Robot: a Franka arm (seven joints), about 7 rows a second.
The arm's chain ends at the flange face. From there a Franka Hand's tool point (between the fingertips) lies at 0.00 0.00 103.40 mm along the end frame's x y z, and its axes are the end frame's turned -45 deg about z.
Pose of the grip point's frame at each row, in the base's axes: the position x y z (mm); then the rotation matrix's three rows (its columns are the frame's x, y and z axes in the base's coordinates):
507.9, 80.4, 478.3; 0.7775, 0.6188, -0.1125; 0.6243, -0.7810, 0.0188; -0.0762, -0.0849, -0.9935
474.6, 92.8, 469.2; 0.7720, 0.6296, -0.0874; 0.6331, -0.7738, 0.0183; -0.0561, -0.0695, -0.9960
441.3, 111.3, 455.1; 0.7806, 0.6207, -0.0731; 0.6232, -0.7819, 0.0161; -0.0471, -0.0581, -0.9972
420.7, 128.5, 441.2; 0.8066, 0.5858, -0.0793; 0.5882, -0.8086, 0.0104; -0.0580, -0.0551, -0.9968
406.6, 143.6, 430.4; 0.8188, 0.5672, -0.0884; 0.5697, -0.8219, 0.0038; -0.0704, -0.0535, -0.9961
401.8, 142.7, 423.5; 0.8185, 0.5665, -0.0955; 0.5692, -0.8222, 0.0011; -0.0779, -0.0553, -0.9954
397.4, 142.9, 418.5; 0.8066, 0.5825, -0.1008; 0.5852, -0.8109, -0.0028; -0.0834, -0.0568, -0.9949
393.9, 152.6, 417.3; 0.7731, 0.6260, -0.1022; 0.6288, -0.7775, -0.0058; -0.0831, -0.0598, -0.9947
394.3, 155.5, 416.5; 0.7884, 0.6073, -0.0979; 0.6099, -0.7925, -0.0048; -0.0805, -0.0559, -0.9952
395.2, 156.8, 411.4; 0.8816, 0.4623, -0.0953; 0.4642, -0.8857, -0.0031; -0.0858, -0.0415, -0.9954
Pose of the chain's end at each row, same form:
519.5, 78.5, 581.0; 0.9873, -0.1122, -0.1125; -0.1108, -0.9937, 0.0188; -0.1139, -0.0062, -0.9935
483.6, 90.9, 572.2; 0.9911, -0.1007, -0.0874; -0.0995, -0.9948, 0.0183; -0.0888, -0.0095, -0.9960
448.9, 109.6, 558.2; 0.9909, -0.1131, -0.0731; -0.1122, -0.9936, 0.0161; -0.0744, -0.0078, -0.9972
428.9, 127.4, 544.3; 0.9846, -0.1561, -0.0793; -0.1558, -0.9877, 0.0104; -0.0800, 0.0021, -0.9968
415.7, 143.2, 533.4; 0.9800, -0.1779, -0.0884; -0.1783, -0.9840, 0.0038; -0.0876, 0.0120, -0.9961
411.7, 142.6, 526.4; 0.9793, -0.1782, -0.0955; -0.1789, -0.9839, 0.0011; -0.0942, 0.0160, -0.9954
407.8, 143.2, 521.4; 0.9822, -0.1585, -0.1008; -0.1596, -0.9872, -0.0028; -0.0991, 0.0188, -0.9949
404.5, 153.2, 520.2; 0.9893, -0.1040, -0.1022; -0.1051, -0.9944, -0.0058; -0.1010, 0.0165, -0.9947
404.4, 156.0, 519.4; 0.9869, -0.1281, -0.0979; -0.1291, -0.9916, -0.0048; -0.0964, 0.0174, -0.9952
405.1, 157.1, 514.3; 0.9503, -0.2965, -0.0953; -0.2980, -0.9545, -0.0031; -0.0900, 0.0313, -0.9954

